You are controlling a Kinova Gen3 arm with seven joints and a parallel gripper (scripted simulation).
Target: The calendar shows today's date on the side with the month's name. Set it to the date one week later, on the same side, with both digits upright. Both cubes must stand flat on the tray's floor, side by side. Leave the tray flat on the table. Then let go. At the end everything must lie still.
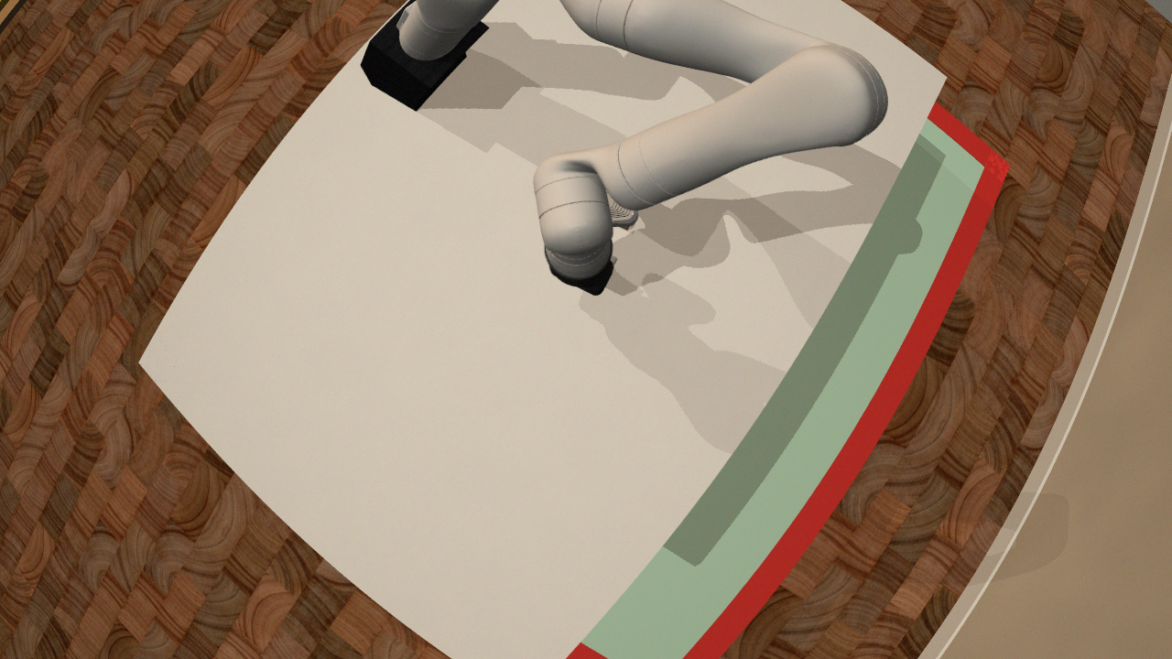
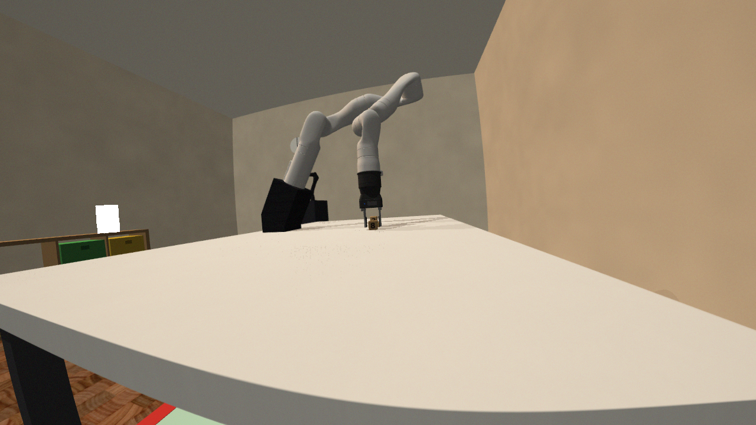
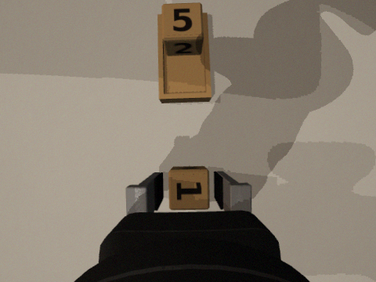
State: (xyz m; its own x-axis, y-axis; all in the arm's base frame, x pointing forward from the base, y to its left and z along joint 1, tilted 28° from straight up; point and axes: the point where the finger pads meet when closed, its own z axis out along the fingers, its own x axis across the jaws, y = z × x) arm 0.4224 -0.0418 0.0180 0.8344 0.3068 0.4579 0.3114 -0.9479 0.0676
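My gripper is now 4 cm past the wooden tray, 10 cm to the right of it and 2 cm above it.
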